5 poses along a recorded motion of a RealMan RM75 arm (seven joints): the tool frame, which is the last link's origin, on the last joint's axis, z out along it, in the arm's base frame.
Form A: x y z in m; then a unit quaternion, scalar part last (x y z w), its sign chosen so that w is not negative.
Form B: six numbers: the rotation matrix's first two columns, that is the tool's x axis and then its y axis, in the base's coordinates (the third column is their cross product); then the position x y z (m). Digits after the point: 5 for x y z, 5 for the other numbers.
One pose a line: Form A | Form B
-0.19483 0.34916 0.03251 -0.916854 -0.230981 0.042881 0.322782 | 0.88962 0.45123 0.07048 0.39587 -0.68492 -0.61170 -0.19483 0.34916 0.03251
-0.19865 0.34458 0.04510 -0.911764 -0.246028 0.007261 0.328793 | 0.87884 0.45341 0.14854 0.44386 -0.66273 -0.60314 -0.19865 0.34458 0.04510
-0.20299 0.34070 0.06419 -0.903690 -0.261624 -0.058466 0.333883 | 0.85627 0.43381 0.28037 0.51190 -0.64015 -0.57286 -0.20299 0.34070 0.06419
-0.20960 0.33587 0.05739 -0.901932 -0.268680 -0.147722 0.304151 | 0.81198 0.39480 0.42991 0.57452 -0.67061 -0.46927 -0.20960 0.33587 0.05739
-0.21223 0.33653 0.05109 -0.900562 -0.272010 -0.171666 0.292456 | 0.79308 0.38951 0.46829 0.59033 -0.68096 -0.43336 -0.21223 0.33653 0.05109
